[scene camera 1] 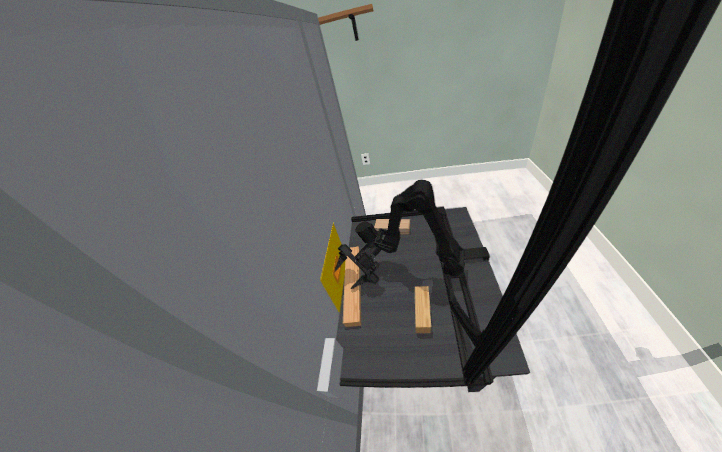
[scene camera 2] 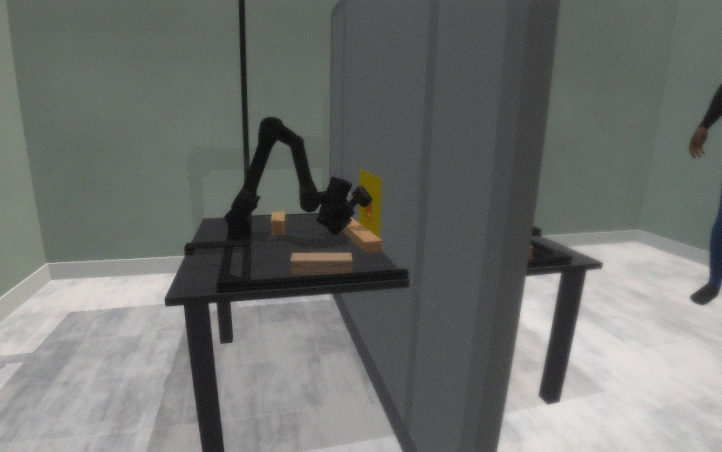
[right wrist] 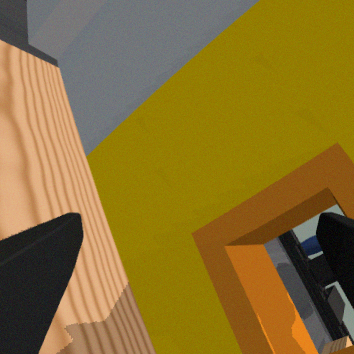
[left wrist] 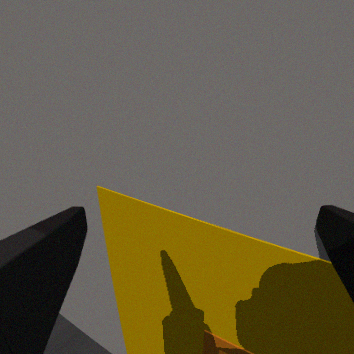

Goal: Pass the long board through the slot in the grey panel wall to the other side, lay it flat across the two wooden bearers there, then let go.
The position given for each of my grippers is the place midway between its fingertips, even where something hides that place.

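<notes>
Left gripper (left wrist: pixel 204 217): open, holds nothing. My right gripper (scene camera 1: pixel 342 280), (scene camera 2: pixel 359 211), (right wrist: pixel 202 224): open, touches orange-framed slot (right wrist: pixel 257 305). Grey panel wall (scene camera 1: pixel 177 177), (scene camera 2: pixel 449 111), (right wrist: pixel 115 62).
</notes>
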